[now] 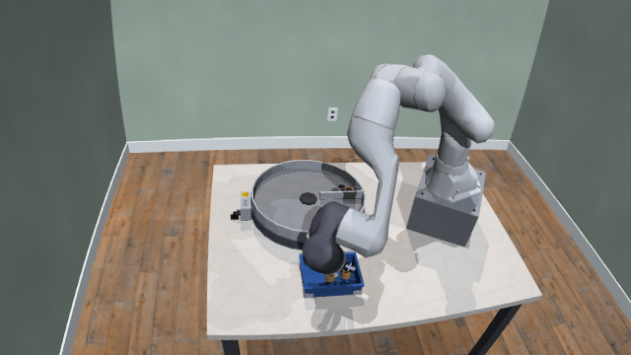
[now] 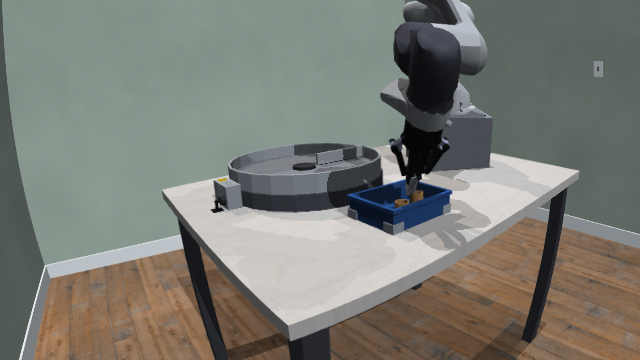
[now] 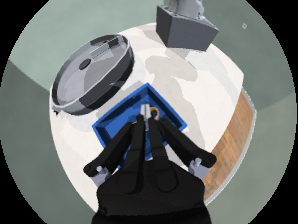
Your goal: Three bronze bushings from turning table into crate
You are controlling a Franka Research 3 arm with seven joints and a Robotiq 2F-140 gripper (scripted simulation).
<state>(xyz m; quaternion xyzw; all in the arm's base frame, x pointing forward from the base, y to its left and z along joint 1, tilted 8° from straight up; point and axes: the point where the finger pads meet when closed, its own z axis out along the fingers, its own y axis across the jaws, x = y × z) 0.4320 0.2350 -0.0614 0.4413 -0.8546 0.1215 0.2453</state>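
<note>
The blue crate is 4 cm below my hand and 3 cm ahead of it.
</note>
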